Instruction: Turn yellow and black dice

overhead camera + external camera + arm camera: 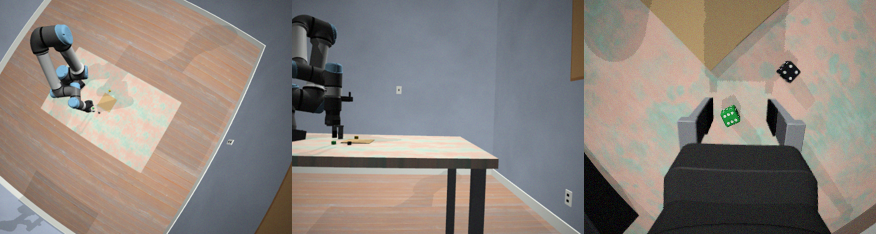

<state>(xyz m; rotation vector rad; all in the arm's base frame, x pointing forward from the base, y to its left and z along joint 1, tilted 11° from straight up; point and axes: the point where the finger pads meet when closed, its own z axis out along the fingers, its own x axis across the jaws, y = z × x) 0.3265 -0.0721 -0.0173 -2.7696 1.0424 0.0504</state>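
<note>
Right now my hand is 40 mm above the green die and 20 mm past it. From my hand the other things lie so: yellow die: 220 mm to the left, 40 mm below, 20 mm ahead; black die: 60 mm ahead, 40 mm below; tan mat: 120 mm to the left, 60 mm ahead, 40 mm below.
</note>
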